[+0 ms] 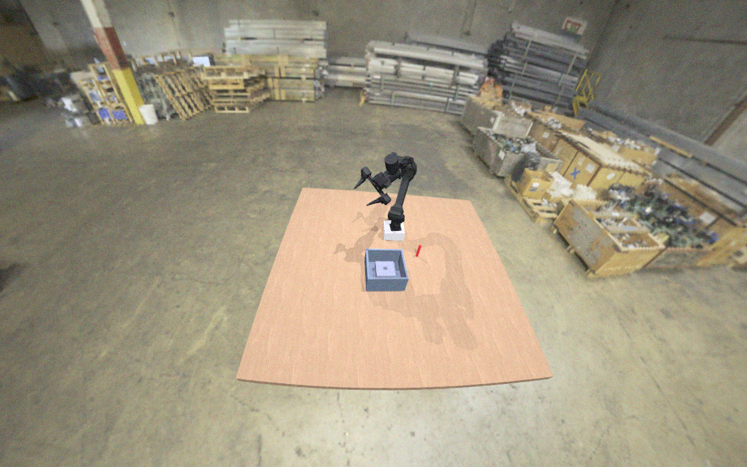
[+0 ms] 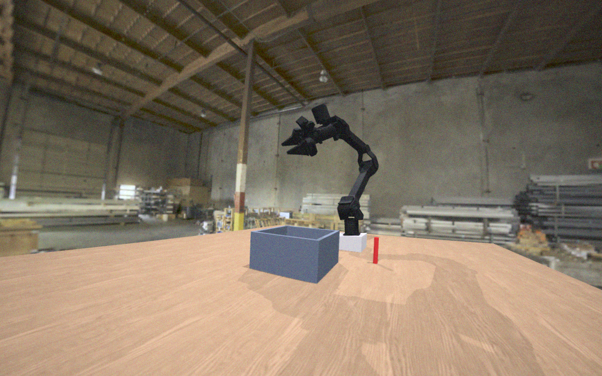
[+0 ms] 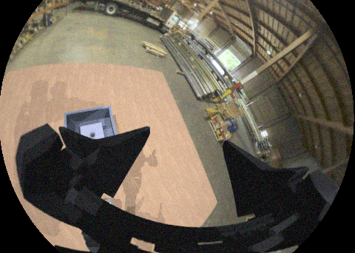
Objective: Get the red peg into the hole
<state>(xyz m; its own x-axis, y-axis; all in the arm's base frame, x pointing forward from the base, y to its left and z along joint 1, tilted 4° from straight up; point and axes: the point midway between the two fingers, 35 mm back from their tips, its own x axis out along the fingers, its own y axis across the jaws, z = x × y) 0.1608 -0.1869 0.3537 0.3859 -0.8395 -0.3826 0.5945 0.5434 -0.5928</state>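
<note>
Now: the red peg 34 cm to the left of my gripper tip, 34 cm below it and 1 cm ahead of it. Round my gripper tip: grey plate 34 cm below, 14 cm ahead, 13 cm to the left; then blue box 35 cm below, 14 cm ahead, 13 cm to the left.
</note>
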